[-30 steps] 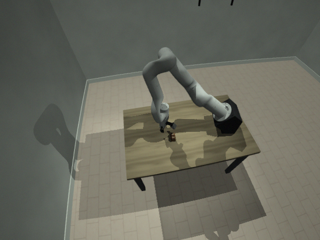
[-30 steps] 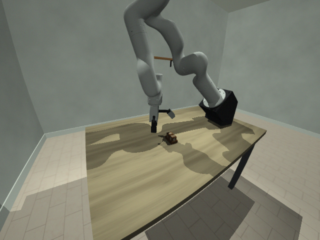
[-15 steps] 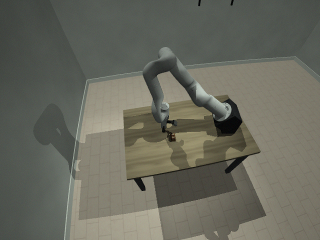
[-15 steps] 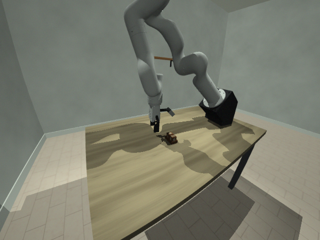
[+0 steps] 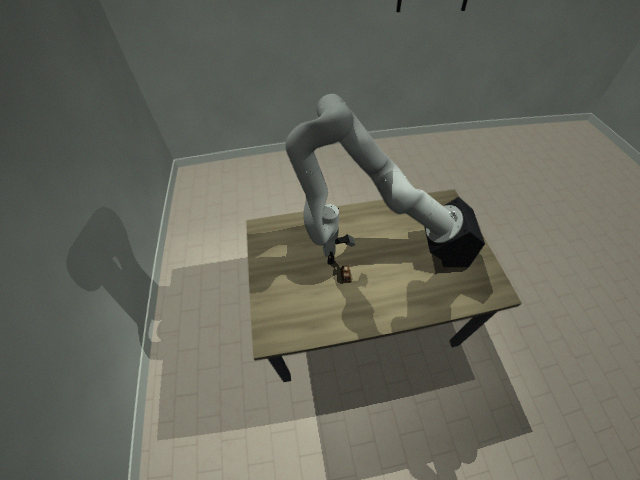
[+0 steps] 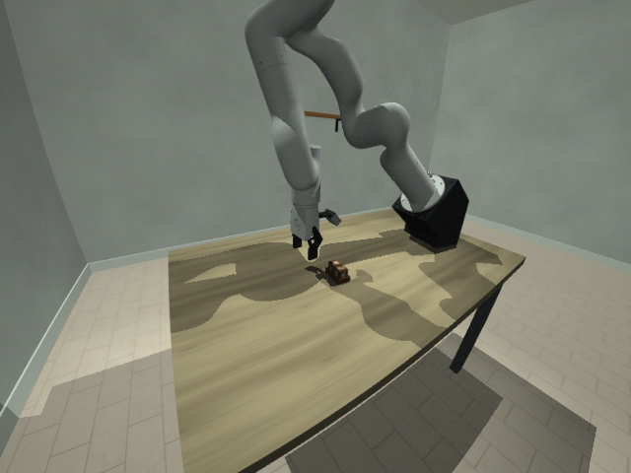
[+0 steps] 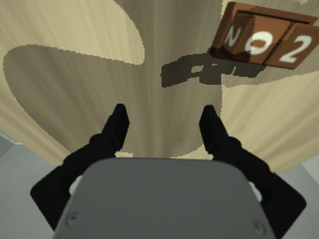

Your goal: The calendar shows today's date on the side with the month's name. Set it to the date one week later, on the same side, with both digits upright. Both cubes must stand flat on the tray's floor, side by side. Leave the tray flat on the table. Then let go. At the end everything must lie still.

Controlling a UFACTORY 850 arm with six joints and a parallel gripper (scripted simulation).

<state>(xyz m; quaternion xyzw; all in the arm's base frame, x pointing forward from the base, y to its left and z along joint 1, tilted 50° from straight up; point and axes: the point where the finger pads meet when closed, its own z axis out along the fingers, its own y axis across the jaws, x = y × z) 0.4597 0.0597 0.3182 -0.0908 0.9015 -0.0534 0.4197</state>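
Right now the brown digit cube is 80 mm behind my hand, 60 mm to the left of it and 40 mm below it. Also, from my hand: brown tray (80 mm to the left, 80 mm behind, 60 mm below).
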